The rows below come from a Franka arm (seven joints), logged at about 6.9 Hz.
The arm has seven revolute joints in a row. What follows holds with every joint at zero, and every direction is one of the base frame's. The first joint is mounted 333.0 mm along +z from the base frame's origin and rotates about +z. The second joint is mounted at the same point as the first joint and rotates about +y. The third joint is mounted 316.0 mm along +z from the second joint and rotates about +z. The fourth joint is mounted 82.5 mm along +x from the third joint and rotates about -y. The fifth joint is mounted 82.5 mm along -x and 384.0 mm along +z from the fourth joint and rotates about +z. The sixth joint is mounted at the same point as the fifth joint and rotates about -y. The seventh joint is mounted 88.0 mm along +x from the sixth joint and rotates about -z. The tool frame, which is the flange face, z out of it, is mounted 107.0 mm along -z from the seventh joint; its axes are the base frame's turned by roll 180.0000, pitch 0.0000 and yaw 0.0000 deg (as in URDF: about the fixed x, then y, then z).
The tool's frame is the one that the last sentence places.
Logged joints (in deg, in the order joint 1, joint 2, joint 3, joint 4, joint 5, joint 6, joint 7), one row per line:
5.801, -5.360, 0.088, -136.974, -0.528, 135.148, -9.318
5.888, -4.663, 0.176, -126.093, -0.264, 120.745, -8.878
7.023, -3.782, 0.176, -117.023, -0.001, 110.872, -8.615
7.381, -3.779, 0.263, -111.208, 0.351, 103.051, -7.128
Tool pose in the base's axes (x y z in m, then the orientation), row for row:
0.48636, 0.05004, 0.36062, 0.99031, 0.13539, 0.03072, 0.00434
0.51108, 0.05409, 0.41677, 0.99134, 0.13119, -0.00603, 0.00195
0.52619, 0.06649, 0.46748, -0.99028, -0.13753, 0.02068, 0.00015
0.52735, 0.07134, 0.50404, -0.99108, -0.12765, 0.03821, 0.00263
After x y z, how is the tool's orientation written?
As a quaternion, x y z w.
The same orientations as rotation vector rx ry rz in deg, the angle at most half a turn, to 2 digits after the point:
177.76, 24.30, 5.51
178.22, 23.58, -1.08
-178.23, -24.75, 3.72
-178.10, -22.94, 6.87

